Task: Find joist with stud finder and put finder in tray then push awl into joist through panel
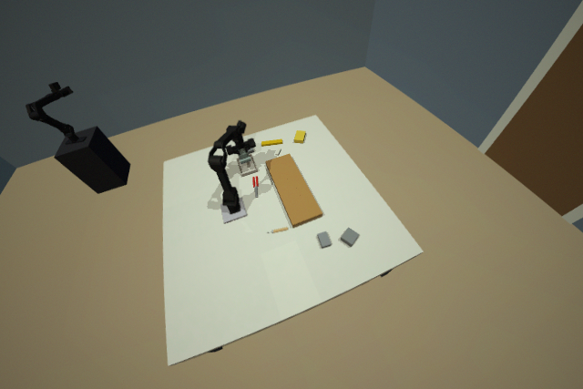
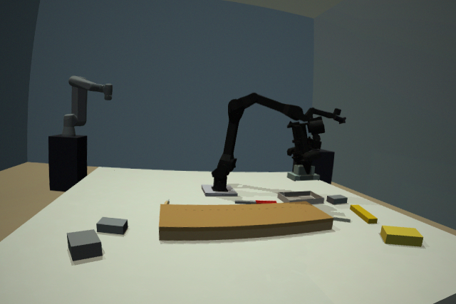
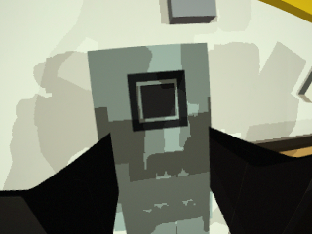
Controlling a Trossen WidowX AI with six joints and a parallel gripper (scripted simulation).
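My gripper tip is 10 mm to the left of the grey tray and 110 mm above it. Also, from my gripper tip: yellow bar: 230 mm ahead, 140 mm to the left, 110 mm below; red-handled tool: 10 mm ahead, 220 mm to the right, 120 mm below; stud finder: 10 mm to the left, 20 mm above.
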